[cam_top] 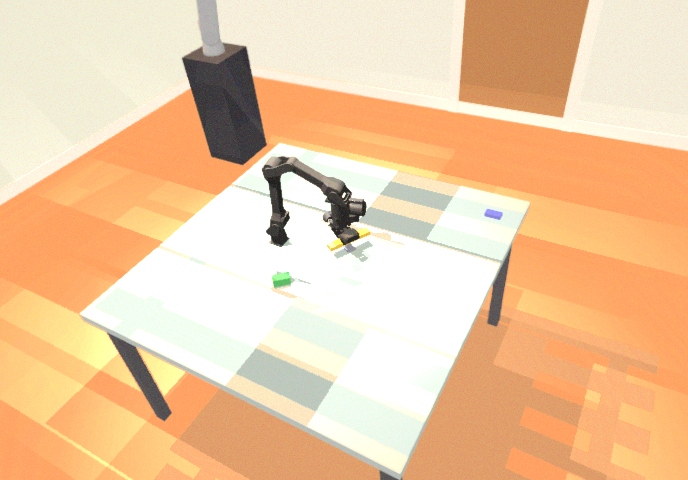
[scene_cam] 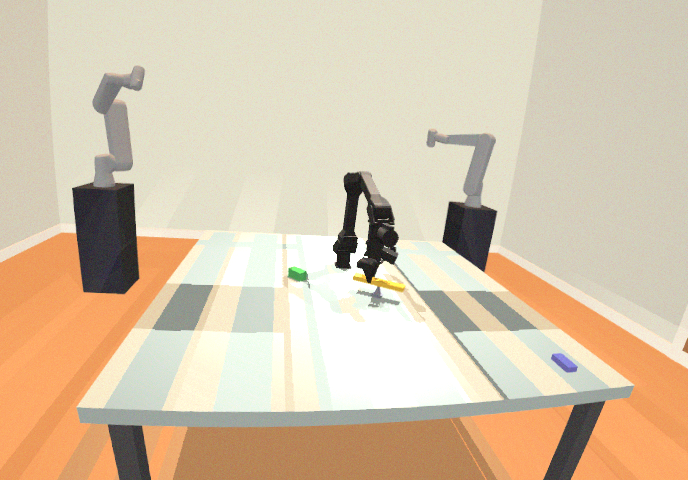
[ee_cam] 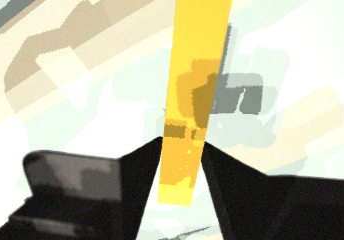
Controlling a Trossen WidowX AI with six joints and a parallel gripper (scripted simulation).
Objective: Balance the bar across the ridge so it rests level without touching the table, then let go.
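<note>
Now: the yellow bar 10 mm ahead of my gripper tip and 30 mm to the left of it. From my gripper tip the other things lie so: purple block 460 mm ahead, 450 mm to the left, 40 mm below; green block 130 mm behind, 250 mm to the right, 30 mm below.
</note>
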